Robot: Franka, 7 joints.
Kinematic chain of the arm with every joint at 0, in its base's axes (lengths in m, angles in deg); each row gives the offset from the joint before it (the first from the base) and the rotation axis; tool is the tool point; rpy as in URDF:
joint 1: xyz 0 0 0.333 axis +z
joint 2: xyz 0 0 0 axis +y
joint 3: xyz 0 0 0.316 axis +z
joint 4: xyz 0.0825 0 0 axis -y
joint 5: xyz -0.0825 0 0.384 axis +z
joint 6: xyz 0 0 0 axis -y
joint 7: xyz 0.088 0 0 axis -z
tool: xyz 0 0 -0.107 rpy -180 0 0
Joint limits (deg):
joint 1: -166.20..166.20
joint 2: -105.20..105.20
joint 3: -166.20..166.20
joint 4: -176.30..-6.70
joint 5: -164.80..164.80
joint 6: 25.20..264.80
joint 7: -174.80..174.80
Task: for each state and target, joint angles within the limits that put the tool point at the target. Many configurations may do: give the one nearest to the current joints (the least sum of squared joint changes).
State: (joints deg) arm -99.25 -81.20 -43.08 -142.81 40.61 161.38 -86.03
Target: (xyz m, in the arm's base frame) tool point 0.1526 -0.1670 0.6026
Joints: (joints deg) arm -61.77 -78.31 10.34 -163.20 40.49 141.08 -86.03
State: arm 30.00 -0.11 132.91 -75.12 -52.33 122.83 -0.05
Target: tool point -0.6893 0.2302 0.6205
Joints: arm 15.46 -30.76 134.50 -70.28 -53.09 130.39 -0.05
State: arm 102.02 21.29 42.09 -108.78 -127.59 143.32 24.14
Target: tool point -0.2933 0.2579 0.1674
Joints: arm 95.86 14.38 36.83 -147.79 -129.86 152.21 24.14
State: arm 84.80 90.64 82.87 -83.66 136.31 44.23 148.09
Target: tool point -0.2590 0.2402 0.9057
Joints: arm 83.27 54.17 125.92 -86.09 126.50 41.21 148.09
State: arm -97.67 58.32 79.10 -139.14 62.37 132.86 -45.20
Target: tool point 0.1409 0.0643 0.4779
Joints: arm -113.09 101.81 101.97 -176.30 54.20 83.61 -45.20
